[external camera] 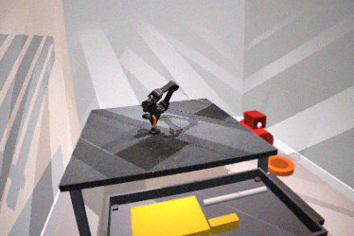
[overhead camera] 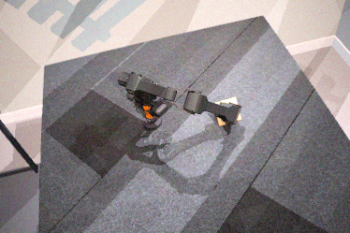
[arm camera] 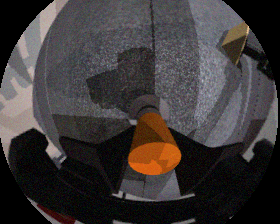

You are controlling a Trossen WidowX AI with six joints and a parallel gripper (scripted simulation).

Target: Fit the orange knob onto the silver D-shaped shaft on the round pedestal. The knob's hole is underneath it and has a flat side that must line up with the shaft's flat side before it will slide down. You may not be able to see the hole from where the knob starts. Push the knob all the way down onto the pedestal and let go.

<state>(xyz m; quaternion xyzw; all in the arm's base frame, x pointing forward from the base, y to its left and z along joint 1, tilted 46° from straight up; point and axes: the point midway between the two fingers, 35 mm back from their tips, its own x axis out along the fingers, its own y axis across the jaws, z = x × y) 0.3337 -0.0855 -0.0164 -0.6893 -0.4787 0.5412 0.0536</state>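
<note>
The dark round pedestal lies 40 mm below my gripper tip. From my gripper tip the other things lie so: orange knob: 30 mm above.
</note>
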